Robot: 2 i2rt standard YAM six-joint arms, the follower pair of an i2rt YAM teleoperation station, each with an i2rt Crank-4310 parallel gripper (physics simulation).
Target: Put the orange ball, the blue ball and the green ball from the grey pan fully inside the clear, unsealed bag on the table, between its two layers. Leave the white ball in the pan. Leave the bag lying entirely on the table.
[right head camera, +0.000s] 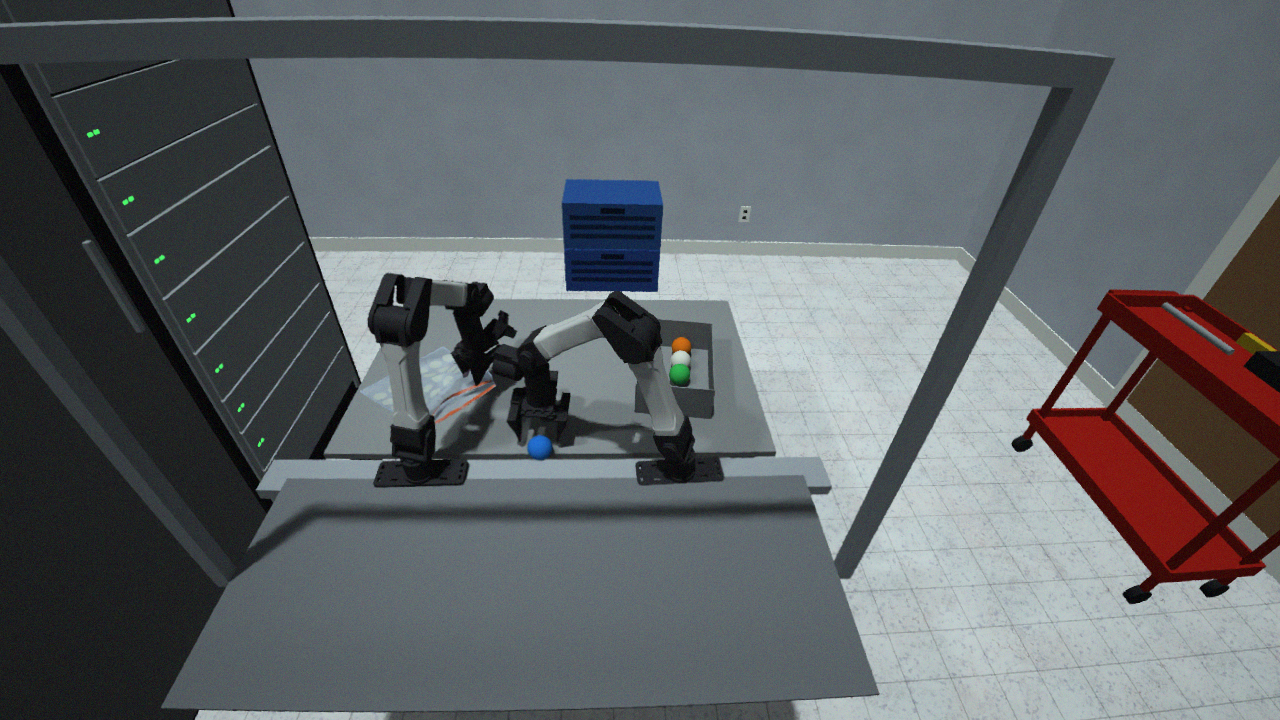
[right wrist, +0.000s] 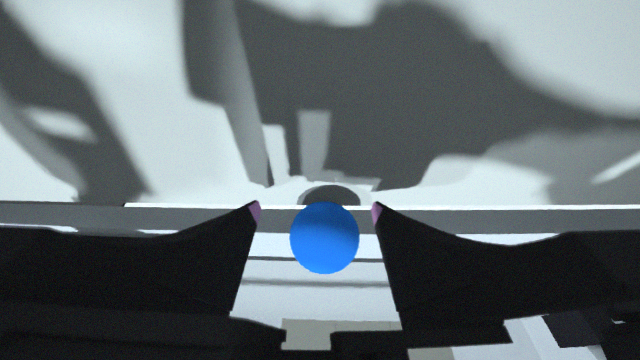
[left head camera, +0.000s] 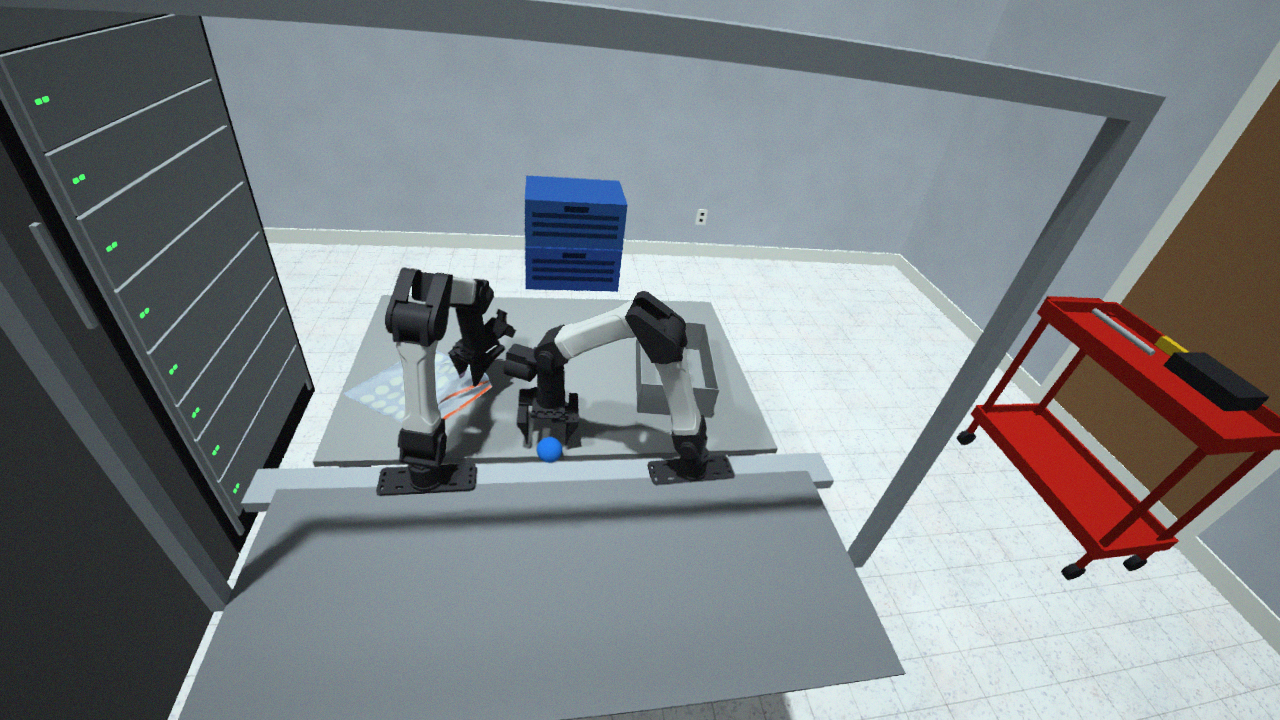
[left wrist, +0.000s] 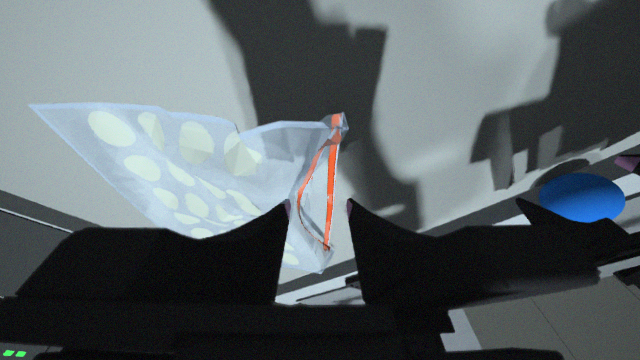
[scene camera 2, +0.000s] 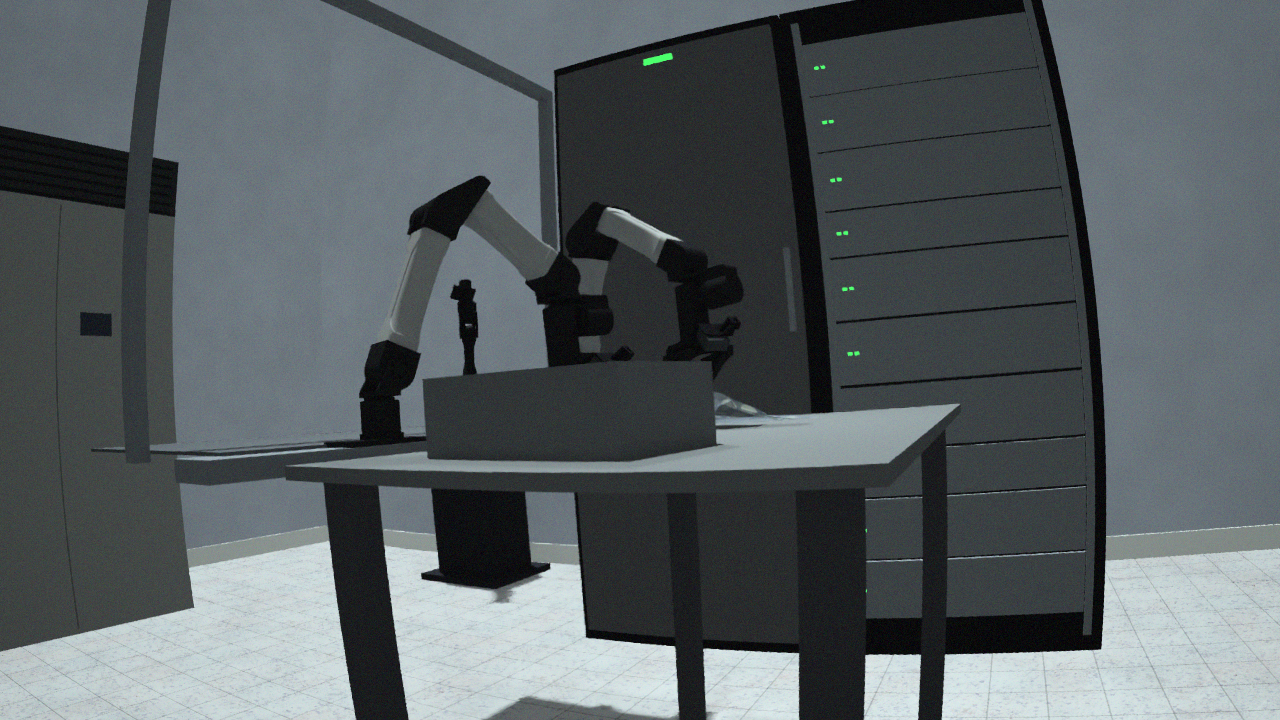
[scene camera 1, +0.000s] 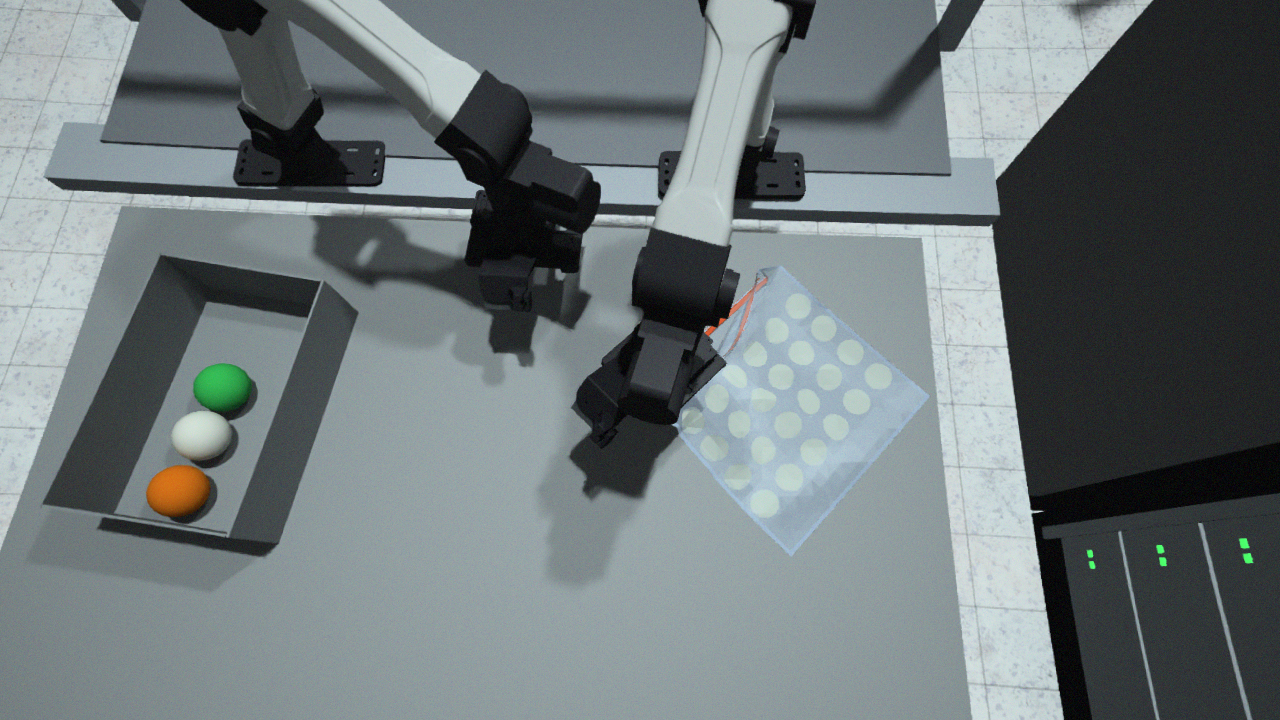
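The clear bag [left head camera: 375,386] [scene camera 1: 787,424] [left wrist: 105,130] lies on the table, its orange-edged mouth slightly parted. My left gripper [left wrist: 318,201] is open and empty, above the table near the mouth. The blue ball [left head camera: 548,449] [right head camera: 539,446] [left wrist: 581,197] [right wrist: 324,237] is at the table's edge by the arm bases; it does not show in scene camera 1. My right gripper [right wrist: 316,204] is open, with the ball seen between its fingertips; contact is unclear. The green ball [right head camera: 680,374] [scene camera 1: 221,387], white ball [right head camera: 681,358] [scene camera 1: 201,436] and orange ball [right head camera: 681,344] [scene camera 1: 178,490] are in the grey pan [scene camera 1: 299,420] [scene camera 2: 563,413].
The arm mounting beam [left head camera: 778,471] [scene camera 1: 859,198] runs along the table edge beside the blue ball. The two arms stand close together between the pan and the bag. A dark cabinet [scene camera 1: 1145,268] stands beyond the bag side of the table [scene camera 1: 447,608].
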